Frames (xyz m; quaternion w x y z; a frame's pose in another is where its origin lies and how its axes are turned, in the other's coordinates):
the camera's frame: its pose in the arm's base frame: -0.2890 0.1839 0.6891 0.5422 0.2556 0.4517 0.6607
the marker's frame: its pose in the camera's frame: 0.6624 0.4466 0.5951 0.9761 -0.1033 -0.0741 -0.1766
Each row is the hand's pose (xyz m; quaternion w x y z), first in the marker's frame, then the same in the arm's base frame.
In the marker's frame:
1: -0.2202 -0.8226 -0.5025 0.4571 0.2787 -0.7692 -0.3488
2: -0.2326 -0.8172 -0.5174 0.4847 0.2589 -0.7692 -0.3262
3: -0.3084 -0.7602 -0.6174 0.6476 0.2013 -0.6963 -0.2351
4: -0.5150 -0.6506 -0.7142 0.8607 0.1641 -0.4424 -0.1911
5: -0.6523 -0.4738 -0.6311 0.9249 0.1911 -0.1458 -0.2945
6: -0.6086 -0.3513 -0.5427 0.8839 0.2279 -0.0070 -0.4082
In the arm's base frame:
1: -0.0038 0.4586 0.4494 0.7690 0.5831 -0.1528 -0.2129
2: -0.0189 0.4454 0.4474 0.7786 0.5821 -0.1574 -0.1735
3: -0.1341 0.3698 0.4453 0.8229 0.5603 -0.0925 0.0184
4: -0.2899 0.1871 0.5255 0.8581 0.4389 0.1385 0.2277
5: -0.3590 0.1254 0.7456 0.8467 0.2582 0.4045 0.2298
6: -0.3778 0.2190 0.8705 0.8250 0.1545 0.5267 0.1346

